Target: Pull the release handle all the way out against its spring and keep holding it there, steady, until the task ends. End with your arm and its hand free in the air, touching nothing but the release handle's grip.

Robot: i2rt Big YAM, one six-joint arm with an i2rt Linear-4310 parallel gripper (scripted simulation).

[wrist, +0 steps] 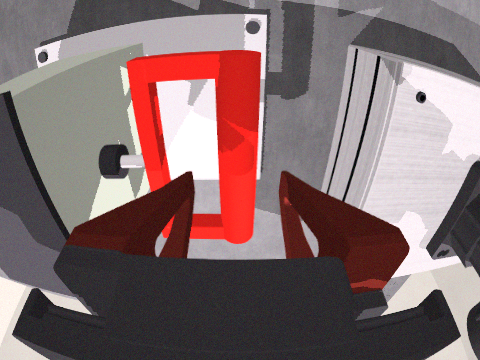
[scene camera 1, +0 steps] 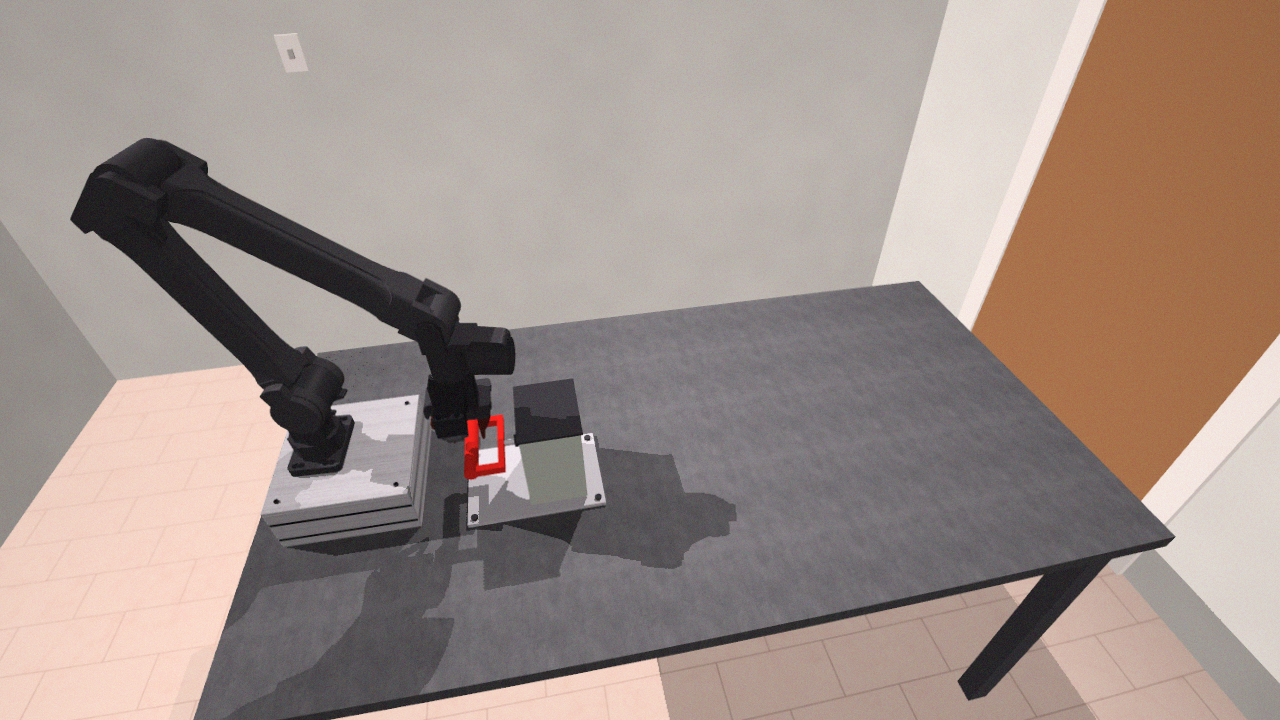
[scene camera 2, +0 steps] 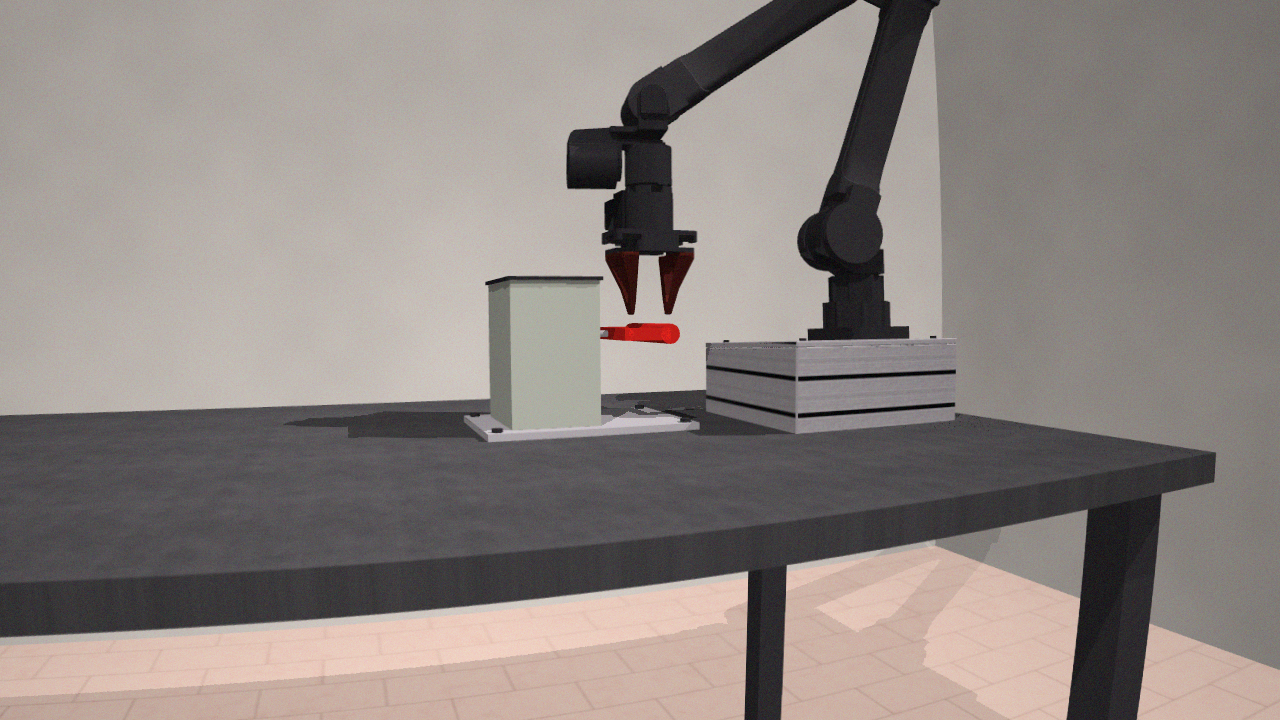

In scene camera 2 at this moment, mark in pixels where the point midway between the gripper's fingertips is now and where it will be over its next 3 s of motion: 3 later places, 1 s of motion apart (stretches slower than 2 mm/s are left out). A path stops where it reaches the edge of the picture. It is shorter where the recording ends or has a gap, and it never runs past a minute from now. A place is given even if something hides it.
The gripper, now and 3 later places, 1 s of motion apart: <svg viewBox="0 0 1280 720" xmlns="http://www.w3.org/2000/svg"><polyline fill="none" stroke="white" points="649,314 650,316 646,321 640,328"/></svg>
